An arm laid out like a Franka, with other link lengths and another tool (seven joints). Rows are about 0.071 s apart.
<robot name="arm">
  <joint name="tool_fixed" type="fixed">
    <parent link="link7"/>
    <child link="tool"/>
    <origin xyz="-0.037 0.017 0.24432" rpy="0.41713 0 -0.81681"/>
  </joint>
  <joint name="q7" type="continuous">
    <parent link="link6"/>
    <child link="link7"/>
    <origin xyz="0 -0.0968 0" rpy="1.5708 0 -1.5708"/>
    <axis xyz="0 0 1"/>
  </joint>
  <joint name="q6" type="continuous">
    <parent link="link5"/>
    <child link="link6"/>
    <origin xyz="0 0 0" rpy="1.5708 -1.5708 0"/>
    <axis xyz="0 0 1"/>
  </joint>
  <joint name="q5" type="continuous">
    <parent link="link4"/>
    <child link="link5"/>
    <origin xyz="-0.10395 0.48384 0" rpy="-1.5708 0 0"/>
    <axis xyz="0 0 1"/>
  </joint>
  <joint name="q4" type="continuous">
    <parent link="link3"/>
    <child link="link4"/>
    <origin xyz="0 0.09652 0" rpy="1.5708 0 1.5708"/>
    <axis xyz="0 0 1"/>
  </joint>
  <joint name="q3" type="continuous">
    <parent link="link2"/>
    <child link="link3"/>
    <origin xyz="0.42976 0 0" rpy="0 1.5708 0"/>
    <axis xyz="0 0 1"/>
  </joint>
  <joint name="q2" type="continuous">
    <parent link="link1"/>
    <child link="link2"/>
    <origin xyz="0 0 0" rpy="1.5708 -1.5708 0"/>
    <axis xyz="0 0 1"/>
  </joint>
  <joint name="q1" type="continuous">
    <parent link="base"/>
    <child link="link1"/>
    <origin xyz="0 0 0.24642" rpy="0 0 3.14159"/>
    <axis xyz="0 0 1"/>
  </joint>
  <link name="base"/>
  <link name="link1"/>
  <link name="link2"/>
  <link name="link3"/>
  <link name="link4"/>
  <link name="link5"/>
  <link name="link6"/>
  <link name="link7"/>
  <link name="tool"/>
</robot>
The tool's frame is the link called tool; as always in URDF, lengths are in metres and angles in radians. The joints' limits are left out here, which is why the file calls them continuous.
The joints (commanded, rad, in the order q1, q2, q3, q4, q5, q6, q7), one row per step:
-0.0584, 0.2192, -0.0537, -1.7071, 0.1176, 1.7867, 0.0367
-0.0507, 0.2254, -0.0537, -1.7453, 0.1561, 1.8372, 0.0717
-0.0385, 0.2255, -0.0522, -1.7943, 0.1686, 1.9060, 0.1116
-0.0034, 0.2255, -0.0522, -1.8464, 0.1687, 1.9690, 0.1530
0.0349, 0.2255, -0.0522, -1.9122, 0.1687, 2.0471, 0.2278
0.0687, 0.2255, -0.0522, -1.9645, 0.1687, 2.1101, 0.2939
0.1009, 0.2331, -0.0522, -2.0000, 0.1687, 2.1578, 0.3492
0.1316, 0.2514, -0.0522, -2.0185, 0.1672, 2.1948, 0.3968
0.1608, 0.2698, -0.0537, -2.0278, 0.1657, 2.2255, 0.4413
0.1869, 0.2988, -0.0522, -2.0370, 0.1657, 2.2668, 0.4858
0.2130, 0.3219, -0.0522, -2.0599, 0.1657, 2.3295, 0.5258
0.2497, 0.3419, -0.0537, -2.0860, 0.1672, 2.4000, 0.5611
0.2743, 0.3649, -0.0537, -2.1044, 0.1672, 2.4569, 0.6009
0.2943, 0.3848, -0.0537, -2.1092, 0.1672, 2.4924, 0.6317
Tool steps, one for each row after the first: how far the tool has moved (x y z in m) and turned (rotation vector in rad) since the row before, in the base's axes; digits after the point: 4 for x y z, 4 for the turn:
0.0015, 0.0143, -0.0220, 0.0279, -0.0047, -0.0472
0.0004, 0.0121, -0.0228, 0.0012, -0.0134, -0.0406
-0.0034, 0.0247, -0.0244, -0.0092, -0.0035, -0.0150
-0.0077, 0.0274, -0.0302, -0.0134, -0.0003, -0.0466
-0.0080, 0.0238, -0.0234, -0.0111, -0.0010, -0.0401
-0.0063, 0.0223, -0.0205, -0.0091, 0.0029, -0.0288
-0.0031, 0.0210, -0.0197, -0.0096, 0.0056, -0.0201
-0.0010, 0.0192, -0.0156, -0.0089, 0.0018, -0.0189
-0.0005, 0.0191, -0.0223, -0.0087, 0.0014, -0.0211
-0.0024, 0.0168, -0.0236, -0.0087, -0.0131, -0.0203
-0.0044, 0.0223, -0.0221, -0.0065, -0.0216, -0.0080
-0.0038, 0.0155, -0.0208, -0.0064, -0.0129, -0.0204
-0.0012, 0.0134, -0.0137, -0.0037, -0.0089, -0.0137

